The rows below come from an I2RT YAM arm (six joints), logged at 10 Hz.
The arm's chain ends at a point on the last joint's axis. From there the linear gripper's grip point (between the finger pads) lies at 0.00 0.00 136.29 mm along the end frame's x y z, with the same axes.
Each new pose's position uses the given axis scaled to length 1; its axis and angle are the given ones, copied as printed.
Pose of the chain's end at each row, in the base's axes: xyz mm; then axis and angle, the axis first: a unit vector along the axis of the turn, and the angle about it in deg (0 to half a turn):
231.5 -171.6 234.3 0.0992 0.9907 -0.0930 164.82
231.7 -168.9 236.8 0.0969 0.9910 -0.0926 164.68
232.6 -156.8 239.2 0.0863 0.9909 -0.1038 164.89
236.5 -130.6 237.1 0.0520 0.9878 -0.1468 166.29
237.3 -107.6 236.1 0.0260 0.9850 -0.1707 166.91
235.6 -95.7 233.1 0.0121 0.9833 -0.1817 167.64
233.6 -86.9 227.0 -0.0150 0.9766 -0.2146 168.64
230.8 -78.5 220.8 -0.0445 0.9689 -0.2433 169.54
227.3 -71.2 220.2 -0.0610 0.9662 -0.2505 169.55
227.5 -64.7 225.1 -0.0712 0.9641 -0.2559 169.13
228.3 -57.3 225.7 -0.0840 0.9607 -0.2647 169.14
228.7 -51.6 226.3 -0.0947 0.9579 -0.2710 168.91
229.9 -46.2 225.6 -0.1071 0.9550 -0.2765 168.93
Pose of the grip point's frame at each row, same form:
264.4 -199.8 105.1 0.0992 0.9907 -0.0930 164.82
265.0 -197.0 107.6 0.0969 0.9910 -0.0926 164.68
265.4 -187.4 110.5 0.0863 0.9909 -0.1038 164.89
266.4 -171.2 110.5 0.0520 0.9878 -0.1468 166.29
266.5 -153.6 111.2 0.0260 0.9850 -0.1707 166.91
263.7 -144.2 108.9 0.0121 0.9833 -0.1817 167.64
260.7 -143.1 105.8 -0.0150 0.9766 -0.2146 168.64
257.7 -141.1 102.8 -0.0445 0.9689 -0.2433 169.54
255.3 -135.1 103.1 -0.0610 0.9662 -0.2505 169.55
257.2 -129.5 108.9 -0.0712 0.9641 -0.2559 169.13
259.0 -123.8 110.8 -0.0840 0.9607 -0.2647 169.14
260.7 -119.2 112.4 -0.0947 0.9579 -0.2710 168.91
262.9 -114.7 112.5 -0.1071 0.9550 -0.2765 168.93

